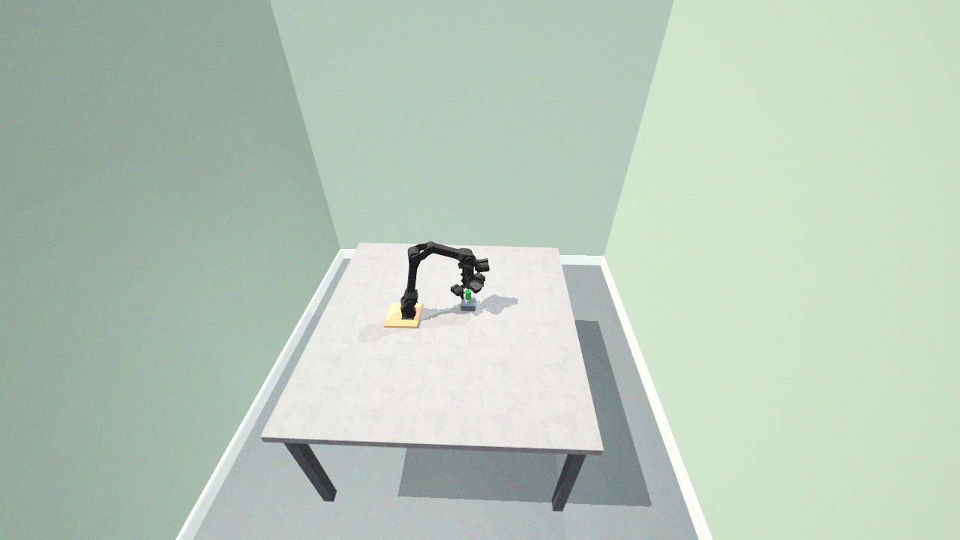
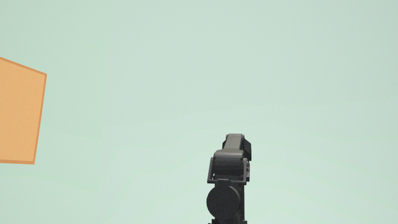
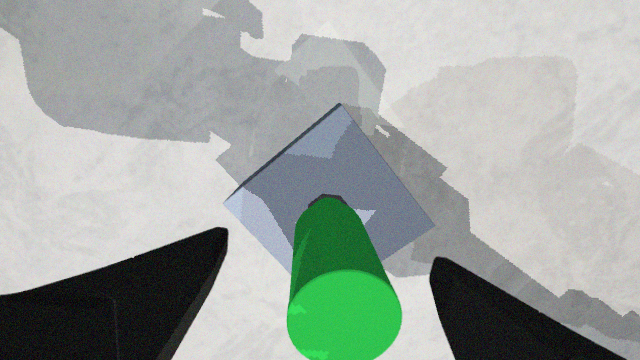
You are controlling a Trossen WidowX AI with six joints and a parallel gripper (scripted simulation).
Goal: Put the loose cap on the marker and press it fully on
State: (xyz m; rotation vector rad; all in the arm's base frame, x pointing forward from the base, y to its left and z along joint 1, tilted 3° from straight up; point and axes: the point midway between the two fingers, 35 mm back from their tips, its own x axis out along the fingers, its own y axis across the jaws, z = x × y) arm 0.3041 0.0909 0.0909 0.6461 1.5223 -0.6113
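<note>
The green cap lies 10 mm above my gripper tip.
</note>
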